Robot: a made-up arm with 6 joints. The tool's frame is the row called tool. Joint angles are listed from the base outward. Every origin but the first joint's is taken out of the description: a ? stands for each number. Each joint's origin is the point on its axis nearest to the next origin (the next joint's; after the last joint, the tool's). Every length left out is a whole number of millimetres.
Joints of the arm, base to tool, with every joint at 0 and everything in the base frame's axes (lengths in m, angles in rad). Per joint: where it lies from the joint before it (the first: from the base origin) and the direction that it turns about. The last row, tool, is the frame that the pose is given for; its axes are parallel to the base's.
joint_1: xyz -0.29 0 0.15 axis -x
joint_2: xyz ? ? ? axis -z
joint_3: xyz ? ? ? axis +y
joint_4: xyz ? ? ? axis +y
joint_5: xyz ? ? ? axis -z
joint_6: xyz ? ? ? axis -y
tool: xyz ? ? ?
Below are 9 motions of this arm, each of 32 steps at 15 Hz.
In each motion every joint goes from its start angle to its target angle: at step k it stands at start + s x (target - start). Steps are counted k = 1, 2, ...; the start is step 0. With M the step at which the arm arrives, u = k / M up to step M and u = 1 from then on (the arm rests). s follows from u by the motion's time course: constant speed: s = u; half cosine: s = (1 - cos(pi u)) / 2; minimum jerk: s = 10 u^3 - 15 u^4 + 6 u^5.
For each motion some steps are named. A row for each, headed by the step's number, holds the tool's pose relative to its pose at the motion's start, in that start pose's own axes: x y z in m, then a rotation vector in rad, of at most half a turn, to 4 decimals.
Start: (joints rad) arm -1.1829 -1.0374 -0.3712 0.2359 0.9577 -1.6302
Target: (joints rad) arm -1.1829 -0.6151 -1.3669 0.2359 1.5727 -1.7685
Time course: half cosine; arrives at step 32
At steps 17, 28, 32:
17: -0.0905 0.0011 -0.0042 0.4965 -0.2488 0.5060
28: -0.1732 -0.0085 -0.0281 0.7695 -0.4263 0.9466
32: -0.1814 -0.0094 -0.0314 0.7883 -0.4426 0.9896

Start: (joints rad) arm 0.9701 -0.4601 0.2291 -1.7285 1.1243 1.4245
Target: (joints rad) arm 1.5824 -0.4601 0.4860 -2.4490 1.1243 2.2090
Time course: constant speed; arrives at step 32
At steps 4, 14, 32:
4: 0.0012 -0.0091 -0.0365 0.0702 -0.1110 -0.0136
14: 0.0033 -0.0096 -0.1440 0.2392 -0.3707 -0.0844
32: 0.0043 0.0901 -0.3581 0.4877 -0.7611 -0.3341

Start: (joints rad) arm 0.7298 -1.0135 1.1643 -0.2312 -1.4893 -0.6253
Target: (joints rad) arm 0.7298 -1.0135 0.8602 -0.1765 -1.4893 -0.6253
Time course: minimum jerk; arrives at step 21
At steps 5, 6, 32:
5: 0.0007 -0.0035 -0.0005 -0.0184 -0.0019 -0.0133
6: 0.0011 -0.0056 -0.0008 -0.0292 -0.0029 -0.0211
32: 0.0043 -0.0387 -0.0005 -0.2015 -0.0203 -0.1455

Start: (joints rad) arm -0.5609 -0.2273 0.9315 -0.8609 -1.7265 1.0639
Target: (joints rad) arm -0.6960 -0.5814 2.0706 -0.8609 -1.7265 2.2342
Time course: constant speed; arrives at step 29
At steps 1, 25, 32:
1: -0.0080 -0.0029 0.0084 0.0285 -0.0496 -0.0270
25: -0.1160 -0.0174 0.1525 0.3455 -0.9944 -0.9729
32: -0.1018 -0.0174 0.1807 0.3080 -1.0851 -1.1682

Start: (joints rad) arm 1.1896 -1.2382 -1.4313 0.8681 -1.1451 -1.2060
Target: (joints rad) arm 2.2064 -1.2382 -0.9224 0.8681 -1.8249 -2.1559
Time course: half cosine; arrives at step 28
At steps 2, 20, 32:
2: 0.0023 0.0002 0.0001 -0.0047 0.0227 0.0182
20: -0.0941 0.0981 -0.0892 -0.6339 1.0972 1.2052
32: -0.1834 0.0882 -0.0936 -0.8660 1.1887 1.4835

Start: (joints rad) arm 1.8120 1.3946 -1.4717 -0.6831 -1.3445 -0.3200
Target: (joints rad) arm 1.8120 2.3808 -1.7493 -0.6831 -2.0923 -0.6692
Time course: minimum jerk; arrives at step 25
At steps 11, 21, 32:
11: 0.0820 -0.0159 0.0477 -0.3191 0.4335 0.4297
21: 0.1732 -0.0131 0.0540 -0.7786 1.0793 1.1186
32: 0.1764 -0.0134 0.0533 -0.8033 1.1131 1.1588

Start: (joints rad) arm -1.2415 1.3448 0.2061 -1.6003 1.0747 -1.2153
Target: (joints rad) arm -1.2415 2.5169 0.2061 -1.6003 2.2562 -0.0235
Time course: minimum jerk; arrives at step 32
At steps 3, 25, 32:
3: -0.0057 -0.0004 -0.0010 0.0079 -0.0157 -0.0071
25: -0.3346 0.3013 -0.5618 0.9024 -2.0841 -1.0436
32: -0.3075 0.3416 -0.6017 0.9886 -2.2265 -1.1419

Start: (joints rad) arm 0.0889 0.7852 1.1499 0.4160 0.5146 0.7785
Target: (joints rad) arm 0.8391 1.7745 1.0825 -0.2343 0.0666 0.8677
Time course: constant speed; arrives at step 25
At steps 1, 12, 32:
1: -0.0168 0.0026 -0.0021 0.0391 -0.0286 -0.0438
12: -0.1638 0.1378 -0.0634 0.4066 -0.4621 -0.5177
32: -0.0941 0.4690 -0.1350 0.6486 -1.1595 -1.0521

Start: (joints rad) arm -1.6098 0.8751 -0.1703 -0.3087 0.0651 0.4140
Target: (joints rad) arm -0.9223 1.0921 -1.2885 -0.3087 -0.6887 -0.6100
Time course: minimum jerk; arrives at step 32
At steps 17, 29, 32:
17: 0.1645 -0.0149 -0.1347 -0.3168 -0.3378 0.4989
29: 0.2996 0.0539 -0.1334 -0.9112 -0.6089 0.6399
32: 0.3014 0.0555 -0.1330 -0.9222 -0.6139 0.6386

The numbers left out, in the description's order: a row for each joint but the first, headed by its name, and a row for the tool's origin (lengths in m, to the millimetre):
joint_2: 0 -0.09 -0.11
joint_3: -0.28 -0.25 0
joint_4: 0.1 0 -0.27
joint_5: -0.09 0 0.03
joint_6: -0.09 0 0
tool: 0.04 0 0.23

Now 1 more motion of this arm.
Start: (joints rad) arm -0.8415 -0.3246 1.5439 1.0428 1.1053 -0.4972
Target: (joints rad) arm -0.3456 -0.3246 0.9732 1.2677 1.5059 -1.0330
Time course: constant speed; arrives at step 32
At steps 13, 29, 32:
13: 0.0945 -0.0974 -0.0460 0.2629 0.3314 -0.1526
29: 0.1690 -0.2323 -0.1583 0.6290 0.7331 -0.3065
32: 0.1761 -0.2569 -0.1852 0.7036 0.8055 -0.3308

